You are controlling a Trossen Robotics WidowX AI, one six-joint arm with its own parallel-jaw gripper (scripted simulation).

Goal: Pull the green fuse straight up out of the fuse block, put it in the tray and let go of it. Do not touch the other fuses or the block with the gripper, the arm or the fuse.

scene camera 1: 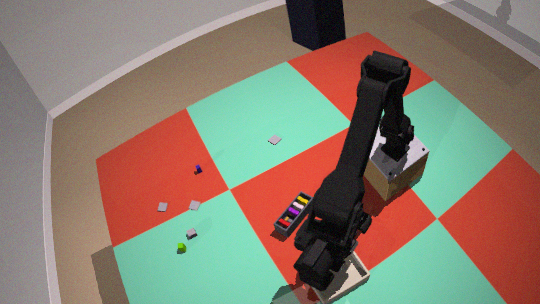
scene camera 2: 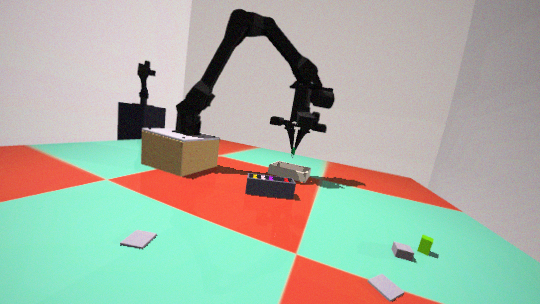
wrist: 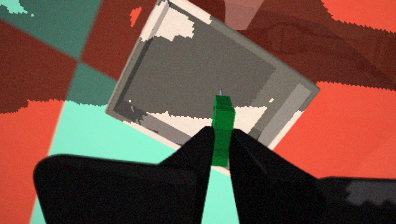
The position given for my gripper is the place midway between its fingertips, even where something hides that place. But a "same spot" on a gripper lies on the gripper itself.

Labels:
My gripper shows in scene camera 1 (pixel 336 262), in scene camera 2 and in the wrist view. One and the same spot on my gripper: (wrist: pixel 62 181) is (scene camera 2: pixel 308 132).

